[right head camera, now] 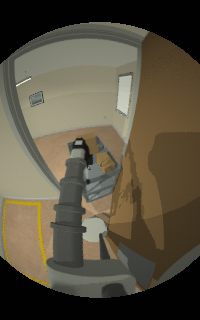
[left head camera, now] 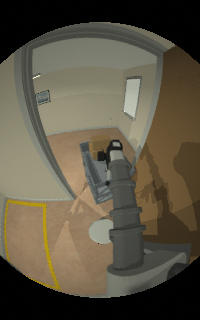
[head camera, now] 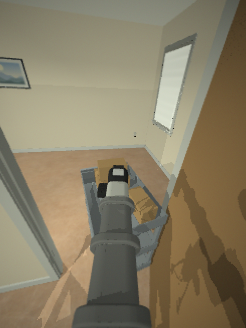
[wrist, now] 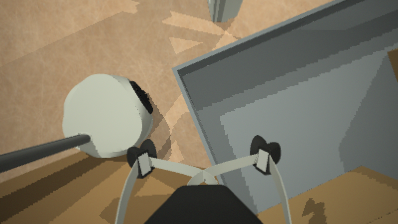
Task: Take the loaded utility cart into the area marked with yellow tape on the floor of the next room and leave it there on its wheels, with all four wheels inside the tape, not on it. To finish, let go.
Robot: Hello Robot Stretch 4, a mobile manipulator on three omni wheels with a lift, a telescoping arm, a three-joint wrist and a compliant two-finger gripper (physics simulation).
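Frame: origin at the robot's base, x ahead, y left, z up, level; metres.
Seen in the pictures: gripper, fingertip midpoint: (right head camera: 87, 175) (left head camera: 106, 177) (wrist: 203, 149); robot's base, origin of the base link: (right head camera: 93, 228) (left head camera: 102, 230).
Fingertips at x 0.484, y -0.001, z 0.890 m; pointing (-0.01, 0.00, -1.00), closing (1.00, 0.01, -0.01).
Observation:
Offsets run from my fingertips to a thing's middle. "spot": to the spot under its first point.
The blue-grey utility cart (head camera: 88, 200) (left head camera: 90, 172) (right head camera: 102, 189) (wrist: 250, 70) stands upright in the doorway area. Brown boxes lie in its tray: a back box {dx +0.451, dy +0.051, dz +0.053 m} (head camera: 112, 164) (left head camera: 99, 141) (right head camera: 91, 143) and a right-hand box {dx +0.210, dy -0.158, dz -0.065 m} (head camera: 144, 206) (right head camera: 105, 163) (wrist: 362, 192). My gripper (wrist: 203, 149) is open. In the wrist view, its fingertips appear either side of the cart's near rim, one over the tray and one outside; I cannot tell the height gap. The arm hides the fingers in the head view. The yellow tape {spot: dx -0.692, dy +0.987, dz -0.922 m} (left head camera: 46, 232) (right head camera: 40, 225) marks floor at the lower left, on the near side of the doorway.
A grey door frame {spot: dx +0.068, dy +0.502, dz +0.650 m} (left head camera: 26, 100) (right head camera: 10, 95) stands left of the cart. A brown wall surface (head camera: 220, 150) (left head camera: 175, 125) (right head camera: 165, 115) runs close along the right. A white round body (left head camera: 101, 231) (right head camera: 94, 229) (wrist: 102, 115) with a dark pole is on the near side of the cart.

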